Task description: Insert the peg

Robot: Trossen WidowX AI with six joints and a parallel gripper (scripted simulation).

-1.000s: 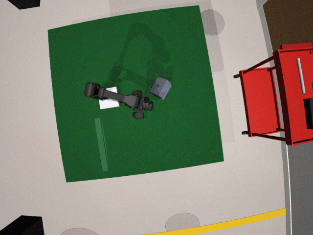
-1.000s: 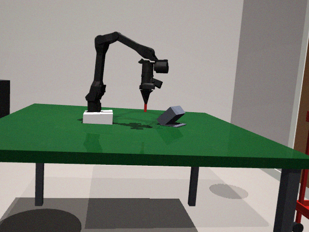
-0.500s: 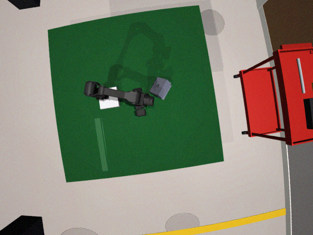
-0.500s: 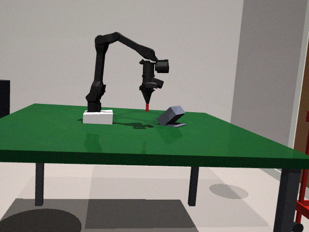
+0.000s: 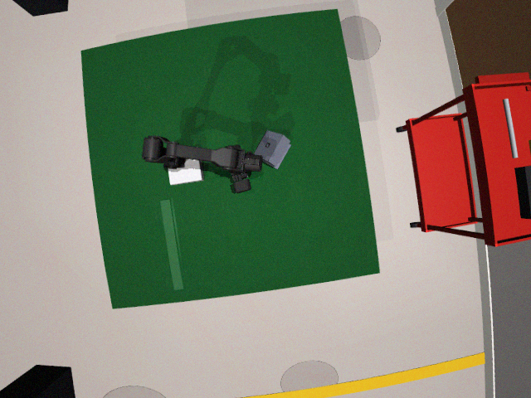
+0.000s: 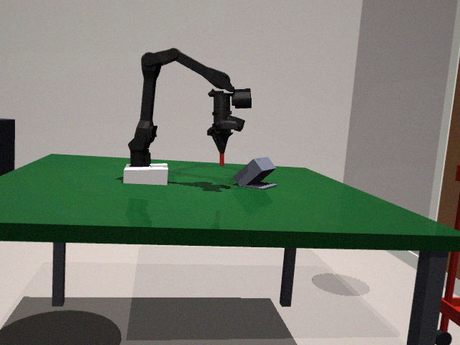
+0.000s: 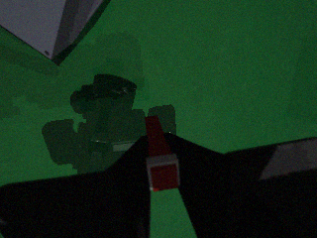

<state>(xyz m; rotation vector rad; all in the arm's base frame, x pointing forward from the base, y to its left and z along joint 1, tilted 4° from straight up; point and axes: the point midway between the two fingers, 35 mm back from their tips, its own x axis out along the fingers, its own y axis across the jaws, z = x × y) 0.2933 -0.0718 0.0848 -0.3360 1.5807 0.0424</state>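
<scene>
Now: gripper tip 13 cm short of the grey sloped panel, 12 cm to the right of it and 7 cm above it. Round my gripper tip: red square peg (2 cm above).
</scene>
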